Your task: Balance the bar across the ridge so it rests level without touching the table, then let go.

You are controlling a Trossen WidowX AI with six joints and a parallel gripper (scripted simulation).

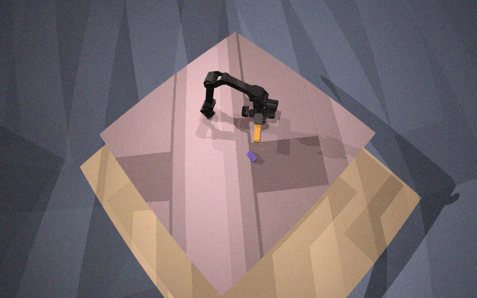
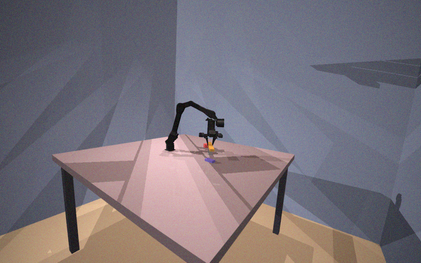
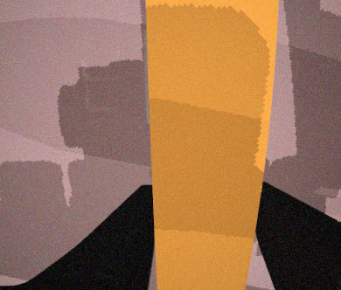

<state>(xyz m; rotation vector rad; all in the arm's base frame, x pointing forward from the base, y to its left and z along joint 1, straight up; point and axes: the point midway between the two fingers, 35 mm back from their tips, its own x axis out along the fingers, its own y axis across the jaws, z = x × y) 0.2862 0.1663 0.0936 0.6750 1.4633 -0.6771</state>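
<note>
My gripper tip is 2 cm to the left of the bar and 2 cm short of it. Also, from my gripper tip: small red cube 13 cm behind, 12 cm to the left, 4 cm below; purple block 18 cm to the right, 13 cm ahead, 5 cm below.
</note>
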